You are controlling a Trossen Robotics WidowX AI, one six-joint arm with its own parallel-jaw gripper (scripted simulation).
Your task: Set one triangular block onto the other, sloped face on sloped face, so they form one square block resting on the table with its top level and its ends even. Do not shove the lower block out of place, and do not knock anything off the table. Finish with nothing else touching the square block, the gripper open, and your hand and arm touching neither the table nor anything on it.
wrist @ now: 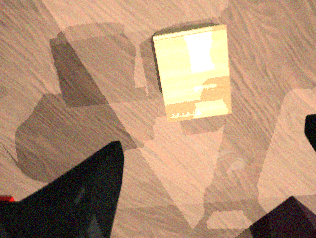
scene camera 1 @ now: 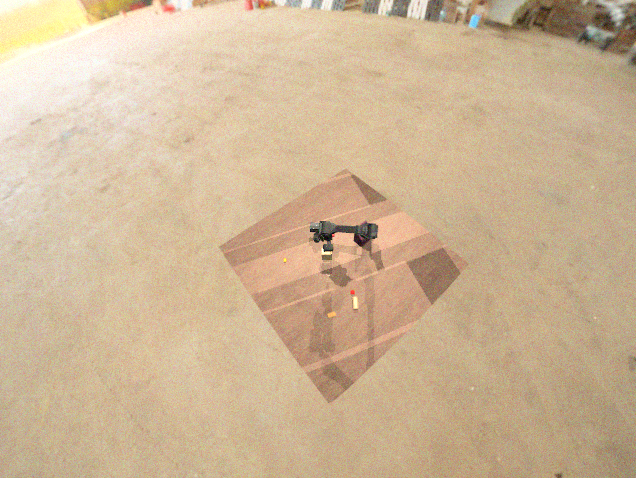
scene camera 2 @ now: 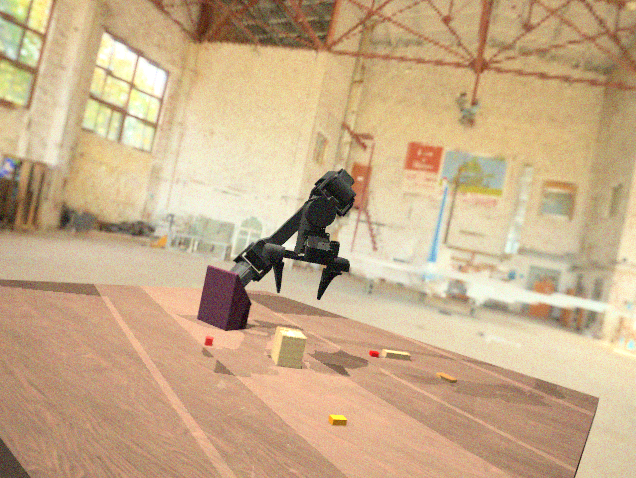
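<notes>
My gripper (scene camera 2: 298,296) is open, and it's holding nothing. The wrist view has my gripper too, at (wrist: 211,137).
</notes>
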